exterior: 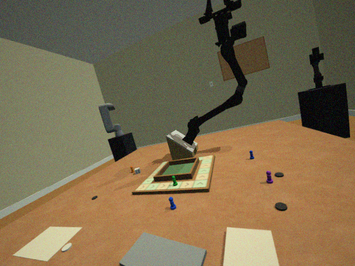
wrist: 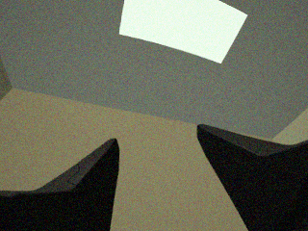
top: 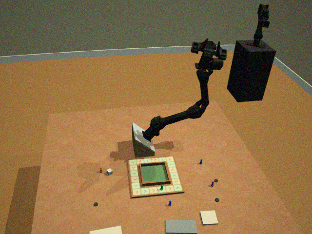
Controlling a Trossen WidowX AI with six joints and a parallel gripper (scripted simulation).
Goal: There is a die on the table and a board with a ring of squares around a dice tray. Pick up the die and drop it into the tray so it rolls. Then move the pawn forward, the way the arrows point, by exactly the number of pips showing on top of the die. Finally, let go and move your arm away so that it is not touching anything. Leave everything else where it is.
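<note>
Now: gripper tip 12 cm short of the white die, 56 cm to the left of it and 72 cm above it. From my gripper tip the other things lie so: purple pawn (31 cm ahead, 71 cm below); then green tray (18 cm ahead, 31 cm to the right, 72 cm below); then green pawn (29 cm ahead, 29 cm to the right, 70 cm below).
</note>
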